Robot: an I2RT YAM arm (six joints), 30 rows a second.
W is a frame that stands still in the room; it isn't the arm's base.
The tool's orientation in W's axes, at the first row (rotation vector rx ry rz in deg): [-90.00, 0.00, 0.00]
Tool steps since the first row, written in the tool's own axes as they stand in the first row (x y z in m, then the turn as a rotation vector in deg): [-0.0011, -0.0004, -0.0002, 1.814, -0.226, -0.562]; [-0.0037, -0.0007, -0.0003, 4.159, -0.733, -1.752]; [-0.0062, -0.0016, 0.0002, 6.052, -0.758, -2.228]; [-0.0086, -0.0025, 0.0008, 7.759, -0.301, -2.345]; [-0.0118, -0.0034, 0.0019, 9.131, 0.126, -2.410]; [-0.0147, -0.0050, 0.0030, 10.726, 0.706, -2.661]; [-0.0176, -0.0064, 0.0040, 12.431, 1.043, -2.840]
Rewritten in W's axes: [-0.0011, -0.0002, 0.0004, 1.814, -0.562, 0.226]; [-0.0037, -0.0003, 0.0007, 4.159, -1.752, 0.733]; [-0.0062, 0.0002, 0.0016, 6.052, -2.228, 0.758]; [-0.0086, 0.0008, 0.0025, 7.759, -2.345, 0.301]; [-0.0118, 0.0019, 0.0034, 9.131, -2.410, -0.126]; [-0.0147, 0.0030, 0.0050, 10.726, -2.661, -0.706]; [-0.0176, 0.0040, 0.0064, 12.431, -2.840, -1.043]
